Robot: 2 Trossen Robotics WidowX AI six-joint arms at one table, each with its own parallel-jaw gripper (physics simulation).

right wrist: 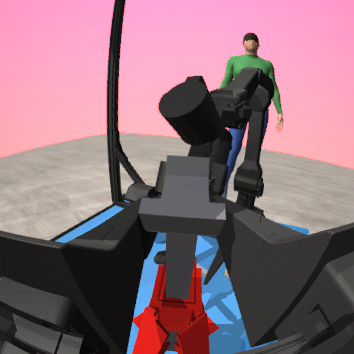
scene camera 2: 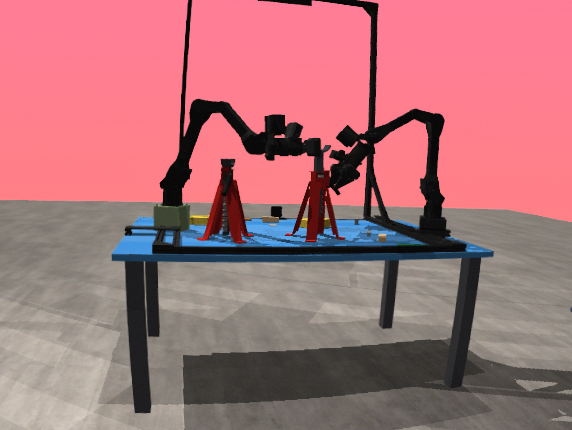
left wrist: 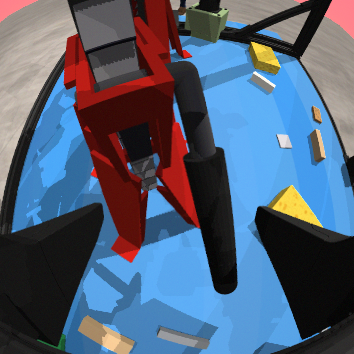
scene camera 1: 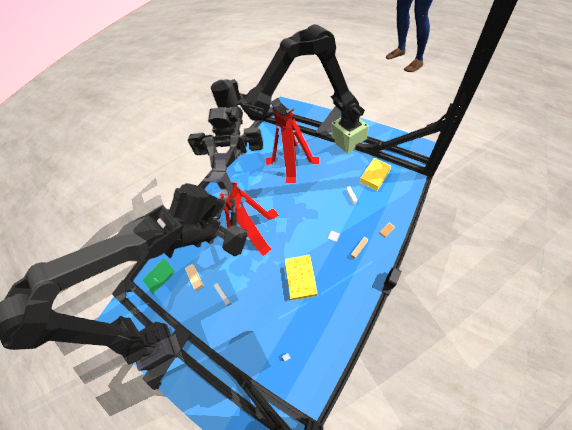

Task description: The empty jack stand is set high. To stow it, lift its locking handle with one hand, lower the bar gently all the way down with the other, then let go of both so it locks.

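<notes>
The red jack stand [scene camera 1: 255,232] [scene camera 2: 315,205] [left wrist: 125,102] [right wrist: 176,285] has its dark bar [scene camera 2: 319,161] [right wrist: 181,265] raised well above the red body. My right gripper [scene camera 1: 221,162] [scene camera 2: 314,146] is shut on the bar's grey saddle [right wrist: 187,182], with a finger on each side of it. The locking handle [left wrist: 215,220] [right wrist: 160,257] slopes down from the stand's side and ends in a black grip. My left gripper [scene camera 1: 231,220] [scene camera 2: 336,185] [left wrist: 181,213] is open. In the left wrist view the handle's grip passes between its spread fingers, not clasped.
A second red jack stand [scene camera 1: 289,150] [scene camera 2: 215,215] [left wrist: 159,25] stands beyond the first in scene camera 1. Yellow sponges [scene camera 1: 301,277] [scene camera 1: 375,174], a green block [scene camera 1: 159,275] and several small blocks lie on the blue table. Black frame rails [scene camera 1: 220,357] run along its edges.
</notes>
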